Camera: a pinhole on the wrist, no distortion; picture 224 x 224 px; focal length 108.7 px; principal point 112.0 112.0 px. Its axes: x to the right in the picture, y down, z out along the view. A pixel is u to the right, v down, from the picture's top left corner.
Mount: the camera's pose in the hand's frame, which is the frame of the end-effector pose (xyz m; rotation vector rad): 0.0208 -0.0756 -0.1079 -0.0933 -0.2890 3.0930
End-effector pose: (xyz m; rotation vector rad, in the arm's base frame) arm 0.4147 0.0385 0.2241 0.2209 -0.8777 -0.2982
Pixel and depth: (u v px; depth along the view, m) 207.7 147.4 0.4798
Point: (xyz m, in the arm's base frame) -0.1389 -0.1140 0.0096
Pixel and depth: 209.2 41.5 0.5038
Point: -0.1581 0.3249 0.2135
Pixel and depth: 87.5 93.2 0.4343
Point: 0.1929 -0.0966 0.4742
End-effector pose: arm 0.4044 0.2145 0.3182 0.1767 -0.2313 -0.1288
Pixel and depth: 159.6 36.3 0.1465
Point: 0.3444 0.2138 0.3565
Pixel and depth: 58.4 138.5 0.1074
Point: 0.4562 0.0853 0.3050
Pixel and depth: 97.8 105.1 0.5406
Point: 0.3420 -0.0036 0.7182
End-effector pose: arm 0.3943 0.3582 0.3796 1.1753 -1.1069 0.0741
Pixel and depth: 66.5 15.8 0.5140
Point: 0.0318 0.0006 0.6995
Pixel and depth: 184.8 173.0 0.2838
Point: 0.3696 0.2270 0.0446
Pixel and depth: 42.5 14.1 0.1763
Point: 0.3684 0.2408 0.4964
